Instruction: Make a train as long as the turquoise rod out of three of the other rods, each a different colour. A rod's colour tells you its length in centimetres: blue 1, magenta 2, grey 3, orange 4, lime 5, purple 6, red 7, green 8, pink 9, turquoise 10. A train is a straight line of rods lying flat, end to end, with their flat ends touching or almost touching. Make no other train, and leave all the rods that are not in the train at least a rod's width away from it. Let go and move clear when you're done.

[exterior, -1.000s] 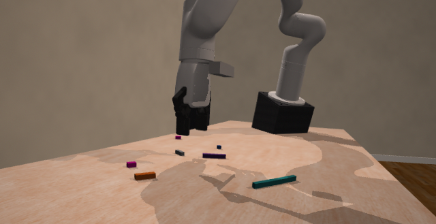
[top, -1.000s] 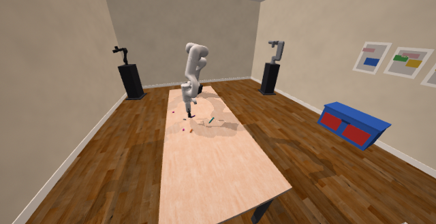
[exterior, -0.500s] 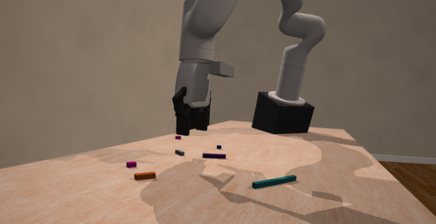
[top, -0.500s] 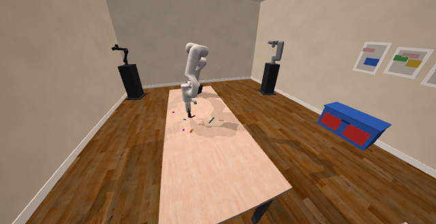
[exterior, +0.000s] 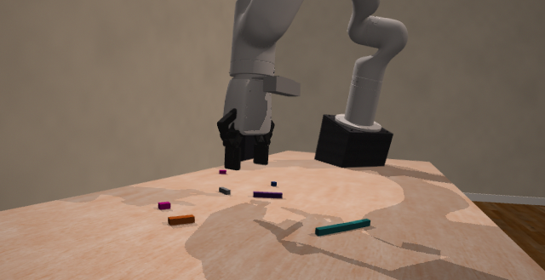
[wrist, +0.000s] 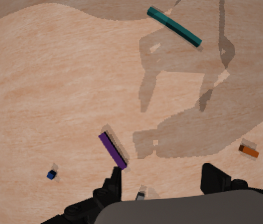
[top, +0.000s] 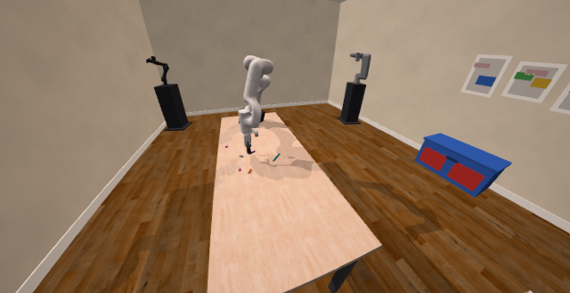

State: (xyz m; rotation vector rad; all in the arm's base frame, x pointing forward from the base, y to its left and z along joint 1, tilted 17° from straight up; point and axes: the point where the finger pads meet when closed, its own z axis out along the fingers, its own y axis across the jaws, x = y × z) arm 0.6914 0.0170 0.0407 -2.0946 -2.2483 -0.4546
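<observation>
My gripper is now 160 mm past the blue rod, 70 mm above it and 40 mm to the left of it. Also, from my hand: grey rod 70 mm to the right, 70 mm below, 10 mm behind; orange rod 170 mm ahead, 70 mm below, 20 mm to the left; purple rod 70 mm below, 60 mm behind, 10 mm to the left.
</observation>
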